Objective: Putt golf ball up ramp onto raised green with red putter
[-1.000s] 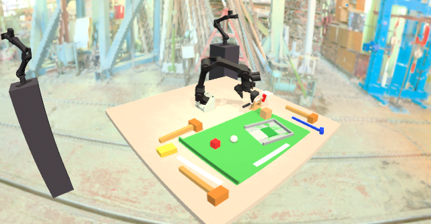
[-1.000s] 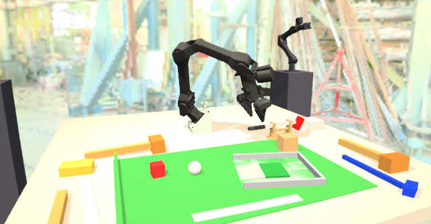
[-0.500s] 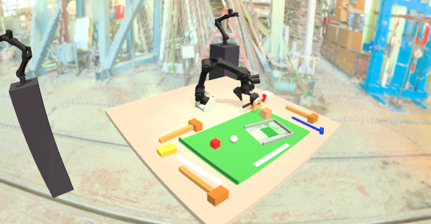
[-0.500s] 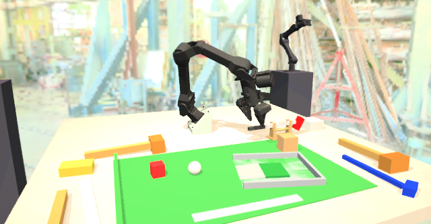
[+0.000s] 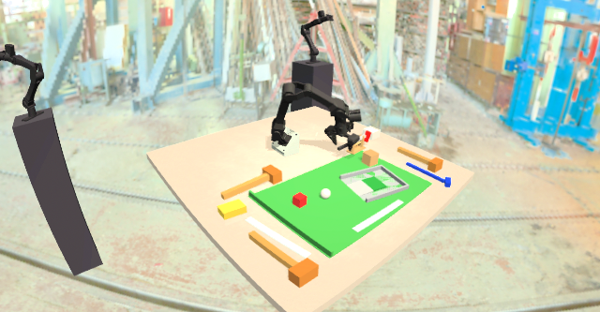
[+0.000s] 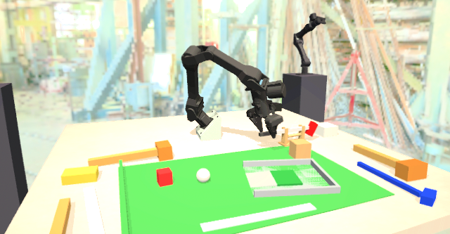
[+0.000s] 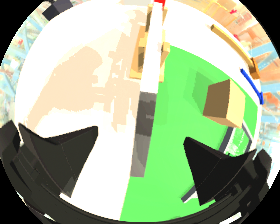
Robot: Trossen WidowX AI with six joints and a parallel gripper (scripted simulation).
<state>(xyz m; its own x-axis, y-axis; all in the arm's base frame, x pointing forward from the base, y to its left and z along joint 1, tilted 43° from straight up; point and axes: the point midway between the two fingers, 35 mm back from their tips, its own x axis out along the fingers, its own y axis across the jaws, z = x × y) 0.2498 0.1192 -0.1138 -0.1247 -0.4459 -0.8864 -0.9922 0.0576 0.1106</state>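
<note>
Now: gripper tip 1 cm past the red putter and 11 cm to the right of it. From my gripper tip the other things lie so: wooden rack (1 cm behind, 13 cm to the left, 2 cm below); then green mat (23 cm ahead, 23 cm to the right, 5 cm below); then tan cube (14 cm ahead, 6 cm to the left, 2 cm below).
</note>
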